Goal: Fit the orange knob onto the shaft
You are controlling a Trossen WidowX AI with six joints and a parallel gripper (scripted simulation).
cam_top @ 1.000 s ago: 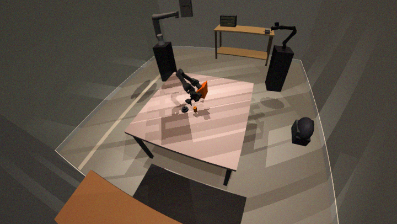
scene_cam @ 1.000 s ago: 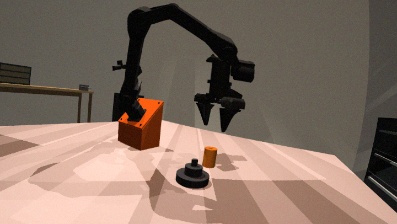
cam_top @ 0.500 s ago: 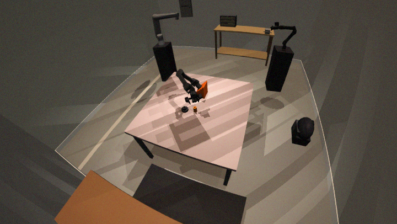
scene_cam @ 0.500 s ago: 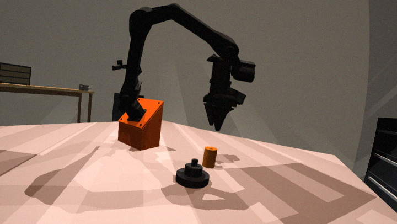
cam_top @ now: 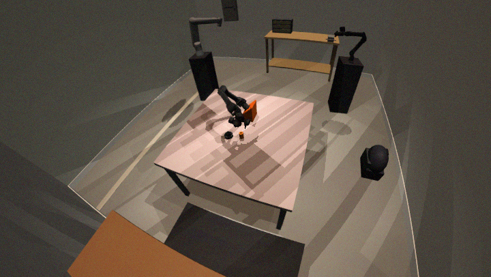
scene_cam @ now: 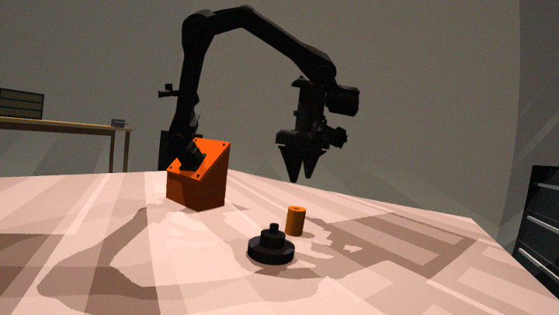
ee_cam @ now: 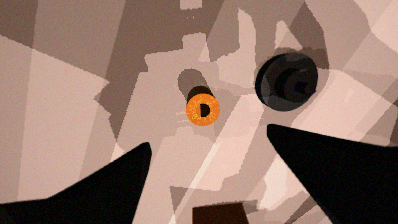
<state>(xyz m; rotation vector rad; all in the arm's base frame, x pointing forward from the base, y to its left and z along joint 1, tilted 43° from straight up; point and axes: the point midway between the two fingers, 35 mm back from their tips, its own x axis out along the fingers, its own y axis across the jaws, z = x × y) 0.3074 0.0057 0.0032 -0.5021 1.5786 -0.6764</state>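
The orange knob lies 9 cm below my gripper tip. From my gripper tip the other things lie so: dark round pedestal 13 cm to the right, 9 cm below.
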